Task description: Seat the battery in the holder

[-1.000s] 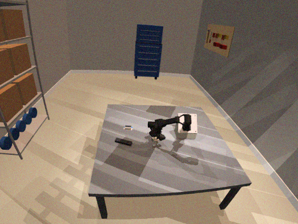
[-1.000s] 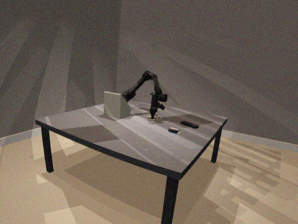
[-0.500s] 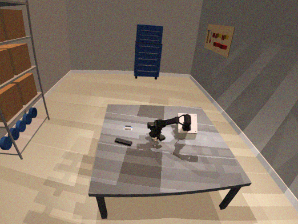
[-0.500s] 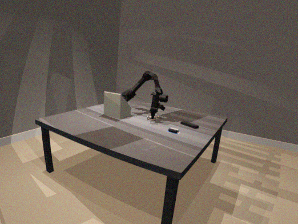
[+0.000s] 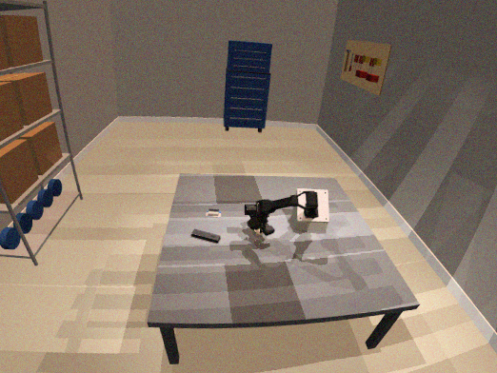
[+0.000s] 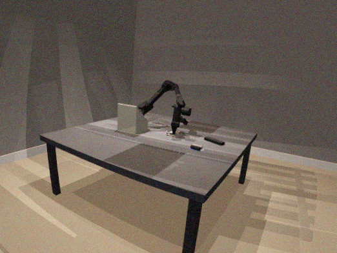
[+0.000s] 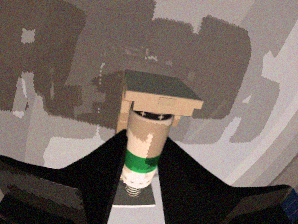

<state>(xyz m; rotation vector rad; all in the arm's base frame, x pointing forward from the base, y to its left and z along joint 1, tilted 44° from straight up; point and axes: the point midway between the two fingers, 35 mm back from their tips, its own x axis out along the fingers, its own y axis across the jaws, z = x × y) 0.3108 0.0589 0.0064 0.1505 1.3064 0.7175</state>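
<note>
Now: gripper tip 10 mm below the battery.
</note>
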